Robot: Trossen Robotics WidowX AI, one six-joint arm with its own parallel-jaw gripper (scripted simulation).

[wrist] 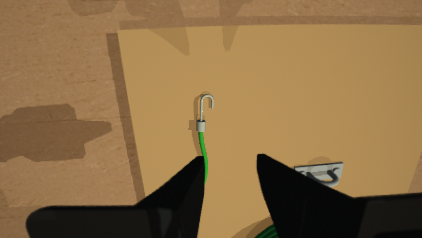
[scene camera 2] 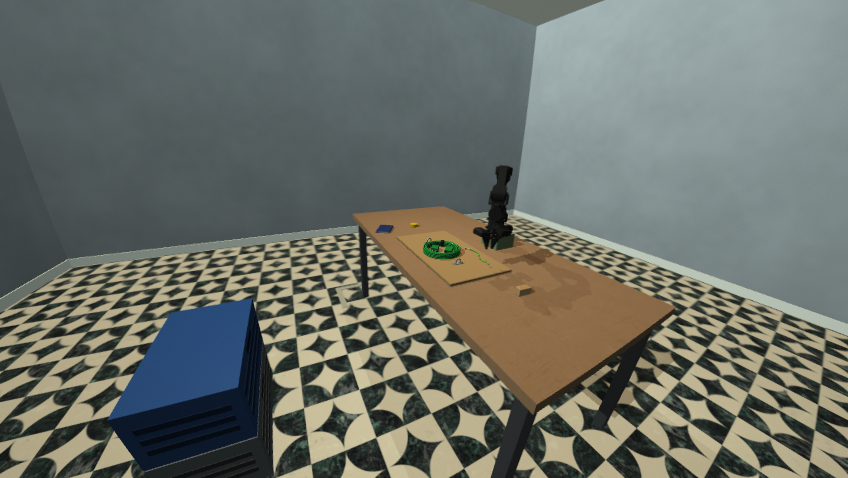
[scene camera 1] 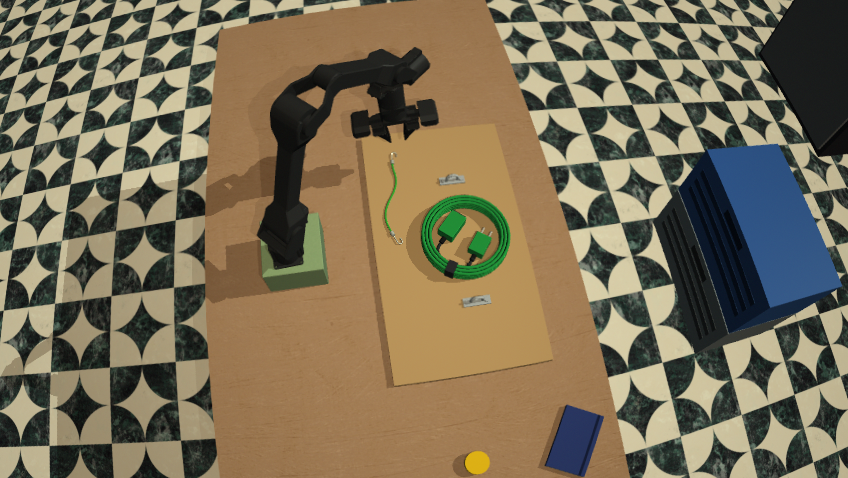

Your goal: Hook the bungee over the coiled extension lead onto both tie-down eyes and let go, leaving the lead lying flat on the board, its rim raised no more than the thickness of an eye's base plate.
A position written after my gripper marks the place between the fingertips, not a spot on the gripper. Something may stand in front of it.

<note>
In view: my gripper (scene camera 1: 397, 139) and a tie-down eye (wrist: 318, 172).
My gripper also shows in the wrist view (wrist: 230, 162).
</note>
